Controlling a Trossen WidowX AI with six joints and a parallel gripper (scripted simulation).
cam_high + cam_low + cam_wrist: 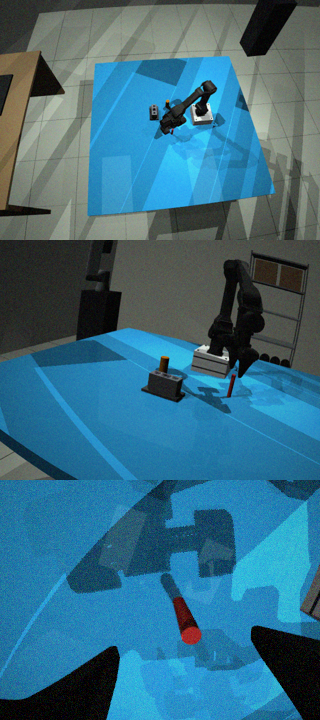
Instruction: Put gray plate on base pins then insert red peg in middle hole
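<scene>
Now: gripper tip 5 cm above the red peg. The rest, counted from my gripper tip: gray plate 10 cm ahead, 20 cm to the right, 4 cm below; then orange cylinder 2 cm behind, 25 cm to the right, 5 cm below; then dark base 10 cm ahead, 20 cm to the right, 8 cm below.
</scene>
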